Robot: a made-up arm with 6 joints.
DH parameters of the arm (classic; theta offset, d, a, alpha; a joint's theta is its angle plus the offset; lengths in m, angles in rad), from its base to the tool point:
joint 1: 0 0.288 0 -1.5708
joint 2: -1.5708 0 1.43 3.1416
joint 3: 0 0 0 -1.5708
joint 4: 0 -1.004 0 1.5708
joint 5: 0 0.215 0 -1.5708
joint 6: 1.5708 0 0 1.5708
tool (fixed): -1.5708 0 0 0
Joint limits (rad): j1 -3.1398..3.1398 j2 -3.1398..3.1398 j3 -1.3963..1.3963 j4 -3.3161..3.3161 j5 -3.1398..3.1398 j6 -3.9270..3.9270
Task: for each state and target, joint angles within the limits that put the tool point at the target. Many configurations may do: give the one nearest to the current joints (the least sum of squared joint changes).
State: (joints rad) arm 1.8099 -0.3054 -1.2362 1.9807 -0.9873 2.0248
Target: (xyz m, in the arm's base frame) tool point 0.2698 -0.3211 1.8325
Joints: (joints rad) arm 2.3352 -0.9469 -0.3935 1.6991 -0.9873 2.0248
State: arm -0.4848 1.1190 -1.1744 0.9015 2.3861 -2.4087
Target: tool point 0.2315 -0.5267 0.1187
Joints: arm -0.8899 1.2466 -1.3829 0.7877 2.3861 -2.4087
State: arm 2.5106 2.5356 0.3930 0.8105 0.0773 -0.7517
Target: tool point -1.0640 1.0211 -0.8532
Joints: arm 2.4856 1.6603 -0.0112 0.7301 0.0773 -0.7517
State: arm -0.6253 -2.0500 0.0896 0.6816 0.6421 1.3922
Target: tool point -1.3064 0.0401 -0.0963
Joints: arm -0.1733 -2.6010 -0.5524 0.5276 0.6421 1.3922
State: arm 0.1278 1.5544 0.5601 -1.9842 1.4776 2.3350
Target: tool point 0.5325 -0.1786 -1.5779
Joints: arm -0.4002 2.3131 0.4470 -1.7721 1.4776 2.3350
